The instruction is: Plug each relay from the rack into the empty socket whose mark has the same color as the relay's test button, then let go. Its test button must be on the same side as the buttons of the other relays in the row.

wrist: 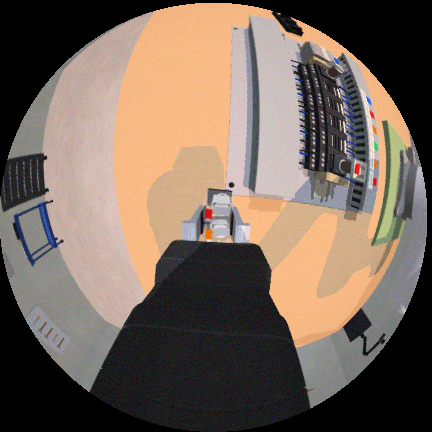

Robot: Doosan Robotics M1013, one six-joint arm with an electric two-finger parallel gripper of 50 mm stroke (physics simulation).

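Frame: origin at the arm's base, x back, y right, z up, level; metres.
Where they show: gripper, between the fingertips: (217, 214).
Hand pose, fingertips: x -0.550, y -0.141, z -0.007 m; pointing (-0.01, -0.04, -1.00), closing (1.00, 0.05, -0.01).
Each offset is from my fingertips to the top centre of the thing. Level surfaces: height alone.
My gripper (217, 214) is shut on a relay with an orange test button @(dx +0.001, dy -0.012, dz +0.035 m) (208, 233), which sits between the fingers. A relay with a red test button @(dx +0.000, dy +0.016, dz +0.035 m) (208, 213) shows directly in front of it, close to the fingertips, with a black edge beyond. Both buttons are on the left in the wrist view. The undersides are hidden. The socket row @(dx +0.139, dy +0.156, dz +0.023 m) (324, 120) is at the upper right. Its top end bears a relay with a blue button (336, 61), its lower end a relay with a red button @(dx +0.140, dy +0.083, dz +0.064 m) (357, 169). Black sockets without relays lie between. Coloured marks @(dx +0.233, dy +0.143, dz +0.034 m) (376, 146) run along the right.
A wide grey duct @(dx +0.051, dy +0.184, dz +0.033 m) (277, 110) lies left of the row on the panel. A black rack (287, 23) lies at the top. A green board (387, 195) stands at the right. The orange table top @(dz -0.010 m) (175, 90) extends left of the panel. A blue frame (48, 225) stands at the left.
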